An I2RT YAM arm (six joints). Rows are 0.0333 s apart.
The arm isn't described. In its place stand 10 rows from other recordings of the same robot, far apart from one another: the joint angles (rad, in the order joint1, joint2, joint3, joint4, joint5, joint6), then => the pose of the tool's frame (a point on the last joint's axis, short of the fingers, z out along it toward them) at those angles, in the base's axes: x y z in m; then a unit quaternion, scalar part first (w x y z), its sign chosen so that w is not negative.
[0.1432, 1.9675, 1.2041, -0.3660, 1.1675, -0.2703] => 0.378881 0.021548 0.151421 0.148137 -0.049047 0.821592 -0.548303
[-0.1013, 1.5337, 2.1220, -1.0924, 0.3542, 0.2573] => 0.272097 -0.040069 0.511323 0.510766 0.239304 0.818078 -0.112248
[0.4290, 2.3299, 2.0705, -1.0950, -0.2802, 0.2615] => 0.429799 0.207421 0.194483 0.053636 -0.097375 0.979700 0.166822
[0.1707, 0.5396, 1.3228, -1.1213, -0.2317, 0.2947] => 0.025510 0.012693 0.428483 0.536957 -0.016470 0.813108 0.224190
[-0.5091, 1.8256, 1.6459, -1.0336, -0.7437, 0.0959] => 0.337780 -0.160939 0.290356 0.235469 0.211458 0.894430 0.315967
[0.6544, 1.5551, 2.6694, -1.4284, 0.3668, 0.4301] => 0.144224 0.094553 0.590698 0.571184 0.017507 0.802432 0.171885
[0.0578, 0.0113, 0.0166, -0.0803, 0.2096, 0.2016] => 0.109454 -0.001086 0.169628 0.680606 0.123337 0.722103 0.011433
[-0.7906, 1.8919, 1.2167, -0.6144, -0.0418, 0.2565] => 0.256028 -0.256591 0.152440 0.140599 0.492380 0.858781 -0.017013
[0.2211, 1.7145, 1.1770, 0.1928, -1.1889, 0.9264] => 0.364590 0.115811 0.271393 0.151704 -0.068373 0.747190 0.643443
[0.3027, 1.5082, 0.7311, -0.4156, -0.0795, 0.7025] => 0.247955 0.080398 0.146210 0.145752 0.187560 0.963347 0.124657
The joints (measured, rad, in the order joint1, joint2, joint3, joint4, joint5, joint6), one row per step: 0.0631, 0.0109, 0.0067, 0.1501, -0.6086, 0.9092; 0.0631, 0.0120, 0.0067, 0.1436, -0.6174, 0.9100; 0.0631, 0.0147, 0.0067, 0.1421, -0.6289, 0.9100; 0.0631, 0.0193, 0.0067, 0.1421, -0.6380, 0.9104; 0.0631, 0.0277, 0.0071, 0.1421, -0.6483, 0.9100; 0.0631, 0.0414, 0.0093, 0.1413, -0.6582, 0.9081; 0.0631, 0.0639, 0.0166, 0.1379, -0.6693, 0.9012; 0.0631, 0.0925, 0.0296, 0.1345, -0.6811, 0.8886; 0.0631, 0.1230, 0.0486, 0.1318, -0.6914, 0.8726; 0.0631, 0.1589, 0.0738, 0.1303, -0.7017, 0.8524; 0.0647, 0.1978, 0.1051, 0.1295, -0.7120, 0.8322; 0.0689, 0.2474, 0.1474, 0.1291, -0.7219, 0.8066; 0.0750, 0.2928, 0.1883, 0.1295, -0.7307, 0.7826
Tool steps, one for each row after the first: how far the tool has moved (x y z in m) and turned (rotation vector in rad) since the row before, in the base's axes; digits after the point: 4 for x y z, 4 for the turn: 0.0000, 0.0003, -0.0008, -0.0011, 0.0080, 0.0088; 0.0000, 0.0003, -0.0004, -0.0018, 0.0041, 0.0114; 0.0001, 0.0003, -0.0004, -0.0012, 0.0048, 0.0091; 0.0004, 0.0003, -0.0006, -0.0021, 0.0076, 0.0102; 0.0007, 0.0003, -0.0005, -0.0033, 0.0110, 0.0097; 0.0010, 0.0004, 0.0003, -0.0074, 0.0139, 0.0105; 0.0012, 0.0004, 0.0017, -0.0114, 0.0104, 0.0110; 0.0012, 0.0004, 0.0037, -0.0132, 0.0032, 0.0095; 0.0016, 0.0004, 0.0055, -0.0159, -0.0018, 0.0095; 0.0018, 0.0006, 0.0074, -0.0154, -0.0057, 0.0113; 0.0028, 0.0009, 0.0102, -0.0190, -0.0104, 0.0135; 0.0029, 0.0012, 0.0100, -0.0173, -0.0131, 0.0144
